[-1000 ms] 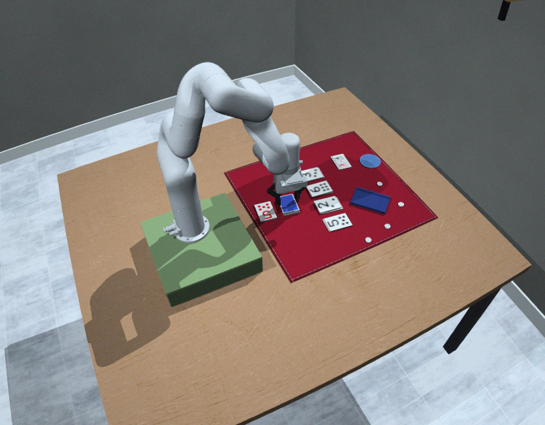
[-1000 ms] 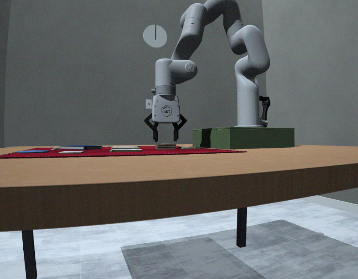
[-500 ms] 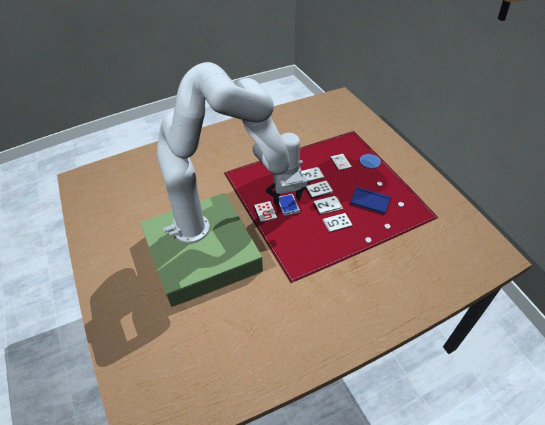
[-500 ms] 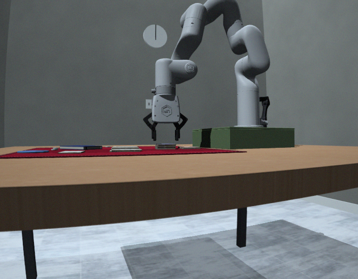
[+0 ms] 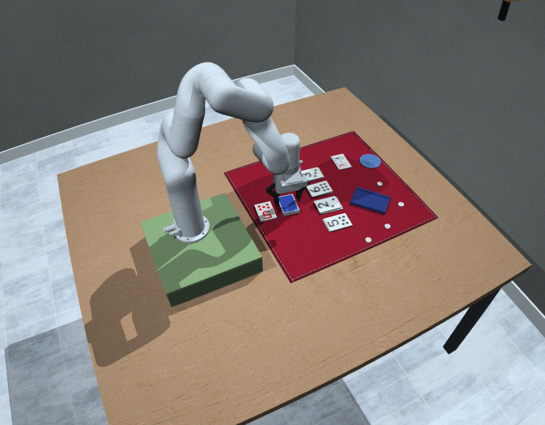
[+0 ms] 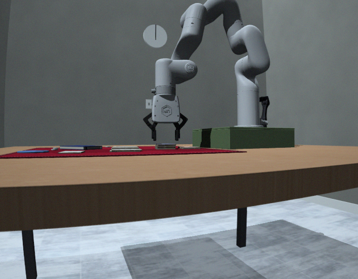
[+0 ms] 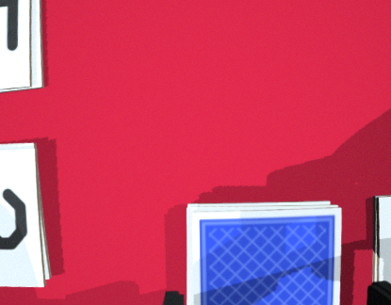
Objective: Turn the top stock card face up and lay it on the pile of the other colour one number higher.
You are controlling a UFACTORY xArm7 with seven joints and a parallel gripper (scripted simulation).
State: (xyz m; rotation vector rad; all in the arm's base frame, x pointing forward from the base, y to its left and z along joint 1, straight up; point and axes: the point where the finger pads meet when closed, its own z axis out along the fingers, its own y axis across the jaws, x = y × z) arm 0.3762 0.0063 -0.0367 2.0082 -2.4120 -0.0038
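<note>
Now: hand 3 cm above the card. Also, from my hand: red mat (17 cm ahead, 1 cm to the right, 6 cm below).
</note>
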